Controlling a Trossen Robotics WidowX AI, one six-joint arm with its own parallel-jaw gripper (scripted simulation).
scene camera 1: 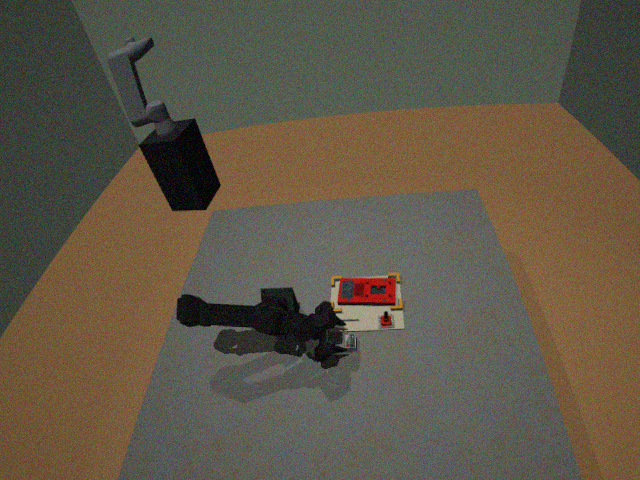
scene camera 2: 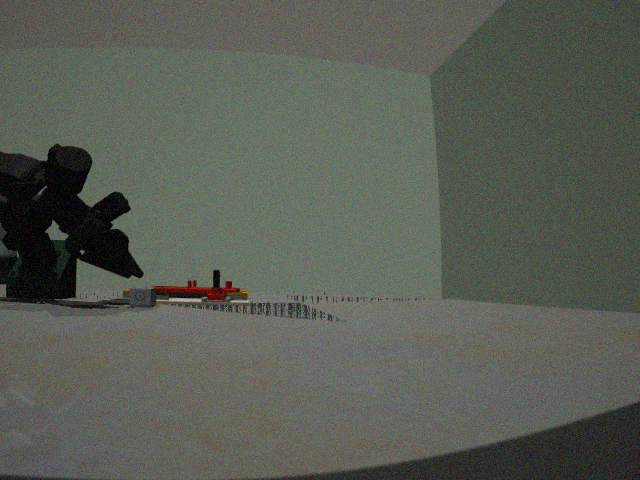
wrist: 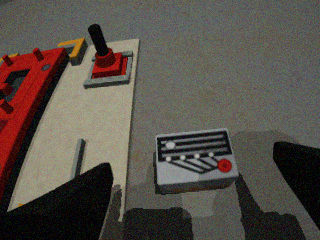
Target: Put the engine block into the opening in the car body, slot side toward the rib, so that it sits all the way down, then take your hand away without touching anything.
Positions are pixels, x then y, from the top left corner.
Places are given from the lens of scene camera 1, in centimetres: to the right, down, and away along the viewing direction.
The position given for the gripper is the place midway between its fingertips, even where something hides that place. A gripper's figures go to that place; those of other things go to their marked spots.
gripper [scene camera 1: 346, 337]: 8, 30, 107
red car body [scene camera 1: 352, 291]: 11, 18, 122
